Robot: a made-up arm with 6 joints. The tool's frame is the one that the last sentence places.
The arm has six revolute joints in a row. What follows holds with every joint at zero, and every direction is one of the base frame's. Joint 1 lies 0.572 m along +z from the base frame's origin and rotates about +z. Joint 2 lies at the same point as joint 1 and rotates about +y. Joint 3 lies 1.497 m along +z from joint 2 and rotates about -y. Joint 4 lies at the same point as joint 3 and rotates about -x. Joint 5 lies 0.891 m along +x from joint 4 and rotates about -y. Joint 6 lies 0.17 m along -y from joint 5 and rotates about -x. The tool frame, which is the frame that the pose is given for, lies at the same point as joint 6; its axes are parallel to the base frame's.
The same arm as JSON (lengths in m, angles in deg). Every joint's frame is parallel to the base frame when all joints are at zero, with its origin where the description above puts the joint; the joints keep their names.
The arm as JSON. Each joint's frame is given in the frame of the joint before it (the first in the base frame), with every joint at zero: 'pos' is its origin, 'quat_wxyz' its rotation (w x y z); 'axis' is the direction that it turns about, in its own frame. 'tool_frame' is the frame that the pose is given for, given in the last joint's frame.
{
  "length_unit": "m",
  "angle_unit": "deg",
  "joints": [
    {
      "joint": "joint 1",
      "pos": [
        0.0,
        0.0,
        0.572
      ],
      "quat_wxyz": [
        1.0,
        0.0,
        0.0,
        0.0
      ],
      "axis": [
        0.0,
        0.0,
        1.0
      ]
    },
    {
      "joint": "joint 2",
      "pos": [
        0.0,
        0.0,
        0.0
      ],
      "quat_wxyz": [
        1.0,
        0.0,
        0.0,
        0.0
      ],
      "axis": [
        0.0,
        1.0,
        0.0
      ]
    },
    {
      "joint": "joint 3",
      "pos": [
        0.0,
        0.0,
        1.497
      ],
      "quat_wxyz": [
        1.0,
        0.0,
        0.0,
        0.0
      ],
      "axis": [
        0.0,
        -1.0,
        0.0
      ]
    },
    {
      "joint": "joint 4",
      "pos": [
        0.0,
        0.0,
        0.0
      ],
      "quat_wxyz": [
        1.0,
        0.0,
        0.0,
        0.0
      ],
      "axis": [
        -1.0,
        0.0,
        0.0
      ]
    },
    {
      "joint": "joint 5",
      "pos": [
        0.891,
        0.0,
        0.0
      ],
      "quat_wxyz": [
        1.0,
        0.0,
        0.0,
        0.0
      ],
      "axis": [
        0.0,
        -1.0,
        0.0
      ]
    },
    {
      "joint": "joint 6",
      "pos": [
        0.0,
        -0.17,
        0.0
      ],
      "quat_wxyz": [
        1.0,
        0.0,
        0.0,
        0.0
      ],
      "axis": [
        -1.0,
        0.0,
        0.0
      ]
    }
  ],
  "tool_frame": {
    "pos": [
      0.0,
      0.0,
      0.0
    ],
    "quat_wxyz": [
      1.0,
      0.0,
      0.0,
      0.0
    ]
  }
}

